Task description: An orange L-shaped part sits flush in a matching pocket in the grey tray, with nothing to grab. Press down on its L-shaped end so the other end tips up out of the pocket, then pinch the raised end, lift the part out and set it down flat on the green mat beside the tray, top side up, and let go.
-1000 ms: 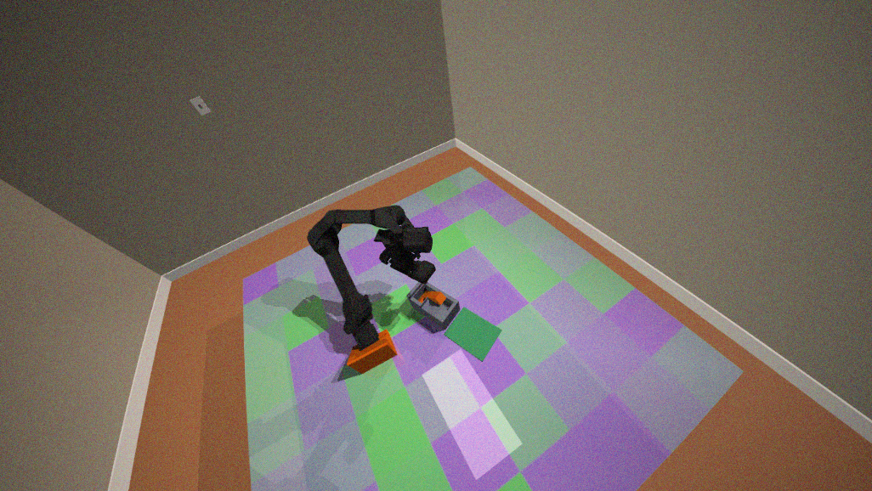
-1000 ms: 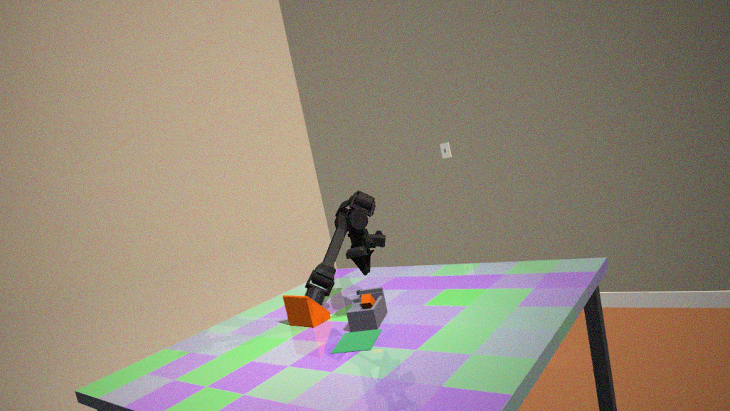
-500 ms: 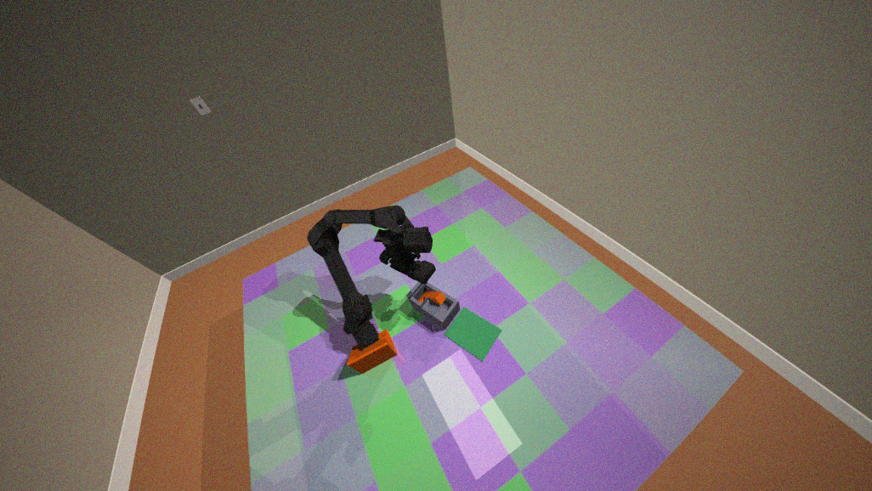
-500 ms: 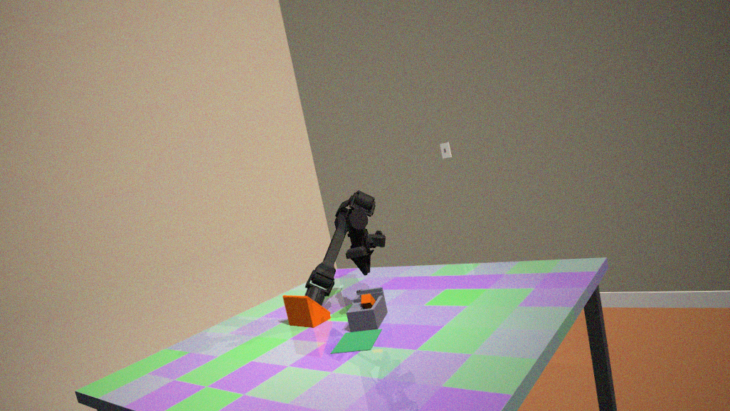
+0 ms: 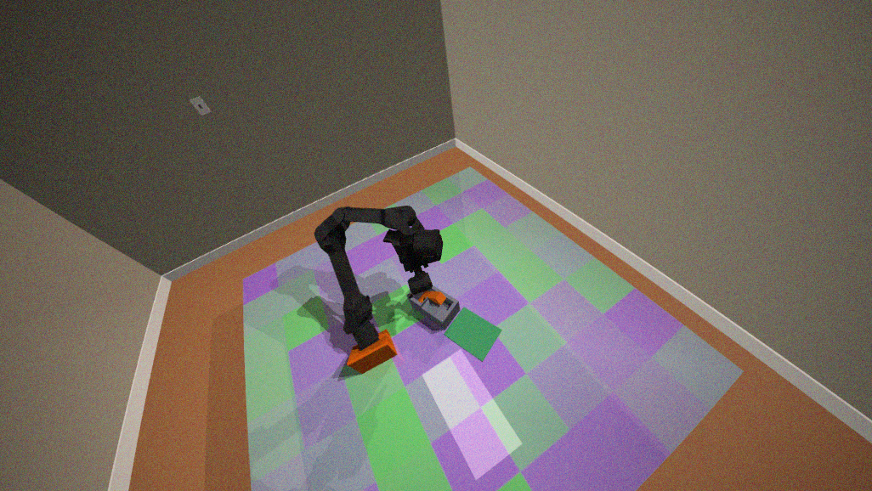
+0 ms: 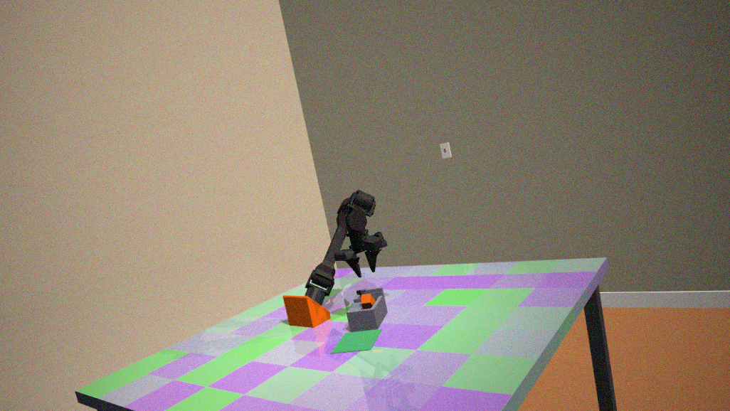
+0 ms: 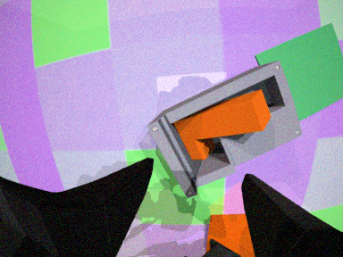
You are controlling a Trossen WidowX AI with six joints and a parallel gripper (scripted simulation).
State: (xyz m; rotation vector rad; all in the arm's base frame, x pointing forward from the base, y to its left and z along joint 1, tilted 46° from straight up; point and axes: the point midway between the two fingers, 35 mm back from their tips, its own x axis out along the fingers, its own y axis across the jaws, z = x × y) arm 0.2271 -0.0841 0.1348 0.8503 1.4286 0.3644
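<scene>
Now: the orange L-shaped part 1 cm behind my gripper tip, 2 cm to the right of it and 11 cm below it. The rest, counted from my gripper tip: green mat (5 cm ahead, 19 cm to the right, 16 cm below); tray (4 cm to the right, 16 cm below).
</scene>
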